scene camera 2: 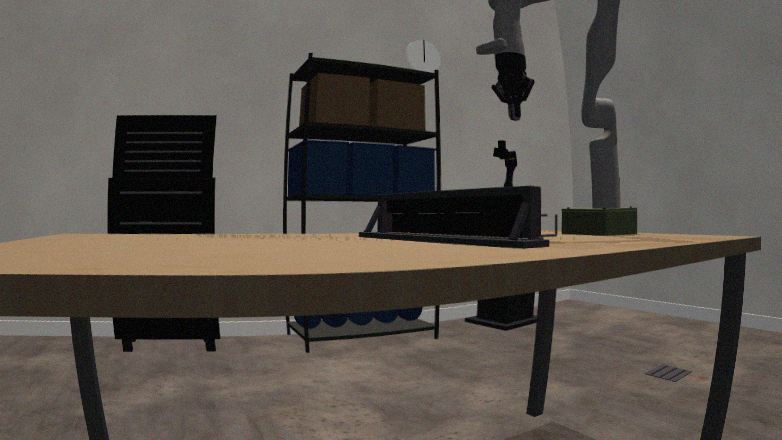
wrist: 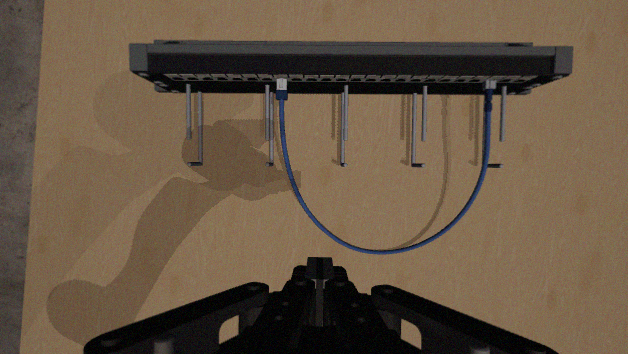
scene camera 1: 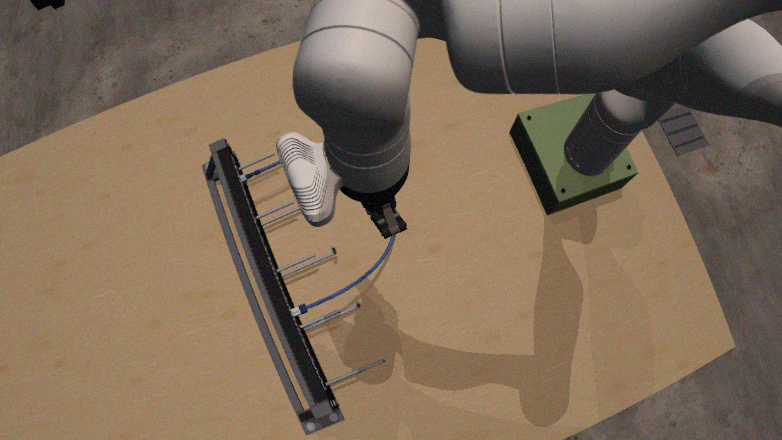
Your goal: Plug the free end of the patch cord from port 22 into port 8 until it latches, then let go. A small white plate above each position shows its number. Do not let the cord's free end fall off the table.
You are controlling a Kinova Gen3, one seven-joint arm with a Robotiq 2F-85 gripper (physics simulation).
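Where they show: gripper, fingertip midpoint: (scene camera 2: 515, 120) (wrist: 319, 274) (scene camera 1: 374, 207); arm's base, link origin: (scene camera 2: 606, 208) (scene camera 1: 587, 152).
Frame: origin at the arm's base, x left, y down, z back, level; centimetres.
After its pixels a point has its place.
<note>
A blue patch cord (scene camera 1: 365, 276) @(x 2.4, y 2.3, z -45.0 cm) (wrist: 379, 252) @(x -9.8, y 7.1, z -34.9 cm) bows out in a loop from the front of the black patch panel (scene camera 1: 262, 262) @(x -5.4, y -2.1, z -58.9 cm) (wrist: 350, 65) @(x -4.5, y -2.1, z -58.8 cm) (scene camera 2: 459, 213) @(x -2.2, y 2.2, z -58.1 cm). Its plug with a blue boot (scene camera 1: 299, 309) @(x 3.4, y -0.5, z -56.6 cm) (wrist: 281, 89) @(x 3.4, y -0.4, z -56.7 cm) sits at a port left of the middle in the wrist view. Its other plug (scene camera 1: 246, 176) @(x -21.0, y -0.5, z -56.4 cm) (wrist: 490, 86) @(x -21.0, y -0.6, z -56.8 cm) sits at a port near the right end there. The port numbers are too small to read, and I cannot tell whether either plug is latched. My gripper (scene camera 1: 392, 232) (scene camera 2: 514, 116) @(x -0.5, y -19.2, z -41.7 cm) (wrist: 319, 274) @(x -0.5, y -19.2, z -41.7 cm) is shut and empty, high above the table in front of the panel.
Thin metal cable guides (scene camera 1: 306, 262) @(x -4.6, y 6.0, z -53.0 cm) (wrist: 343, 125) @(x -4.5, y 6.0, z -53.3 cm) stick out from the panel's front. A green base block (scene camera 1: 579, 153) @(x 0.8, y -5.2, z -4.8 cm) (scene camera 2: 599, 221) @(x 3.3, y 3.9, z -9.9 cm) carries a grey post on the table (scene camera 1: 136, 273) @(x -17.0, y 7.7, z -84.4 cm) (scene camera 2: 164, 257) @(x 14.9, y 7.7, z -117.2 cm). A black jointed piece (scene camera 2: 509, 164) shows behind the panel, below my gripper.
</note>
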